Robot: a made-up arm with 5 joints.
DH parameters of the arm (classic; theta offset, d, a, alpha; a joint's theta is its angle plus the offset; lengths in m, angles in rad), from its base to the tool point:
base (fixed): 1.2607 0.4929 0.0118 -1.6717
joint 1: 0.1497 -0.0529 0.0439 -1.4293
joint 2: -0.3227 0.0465 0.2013 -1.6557
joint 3: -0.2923 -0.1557 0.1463 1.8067
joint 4: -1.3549 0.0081 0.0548 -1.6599
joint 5: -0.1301 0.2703 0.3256 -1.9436
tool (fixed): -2.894 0.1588 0 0
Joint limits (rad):
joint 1: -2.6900..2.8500
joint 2: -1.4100..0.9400
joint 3: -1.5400..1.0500
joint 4: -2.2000..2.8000
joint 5: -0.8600..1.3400
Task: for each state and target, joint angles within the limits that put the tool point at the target. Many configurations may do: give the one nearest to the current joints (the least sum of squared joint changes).
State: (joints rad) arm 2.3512 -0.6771 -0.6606 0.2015 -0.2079
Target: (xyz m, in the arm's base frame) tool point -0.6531 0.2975 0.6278
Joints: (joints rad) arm 2.4095 -0.7418 -0.5873 -0.3016 -0.1545
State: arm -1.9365 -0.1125 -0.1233 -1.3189 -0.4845
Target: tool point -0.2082 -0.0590 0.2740
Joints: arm -1.8003 -0.3592 -0.1736 -1.8129 -0.2538
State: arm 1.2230 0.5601 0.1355 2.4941 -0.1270
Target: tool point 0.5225 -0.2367 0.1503
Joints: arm 1.2182 0.8387 0.1939 2.0291 -0.1335
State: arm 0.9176 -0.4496 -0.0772 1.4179 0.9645
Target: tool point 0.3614 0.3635 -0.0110
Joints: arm 0.7913 0.3496 -0.0794 1.4199 0.7253
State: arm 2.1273 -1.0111 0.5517 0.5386 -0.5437
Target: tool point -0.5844 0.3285 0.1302
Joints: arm 2.2466 -0.9107 0.7603 0.8447 -0.4024
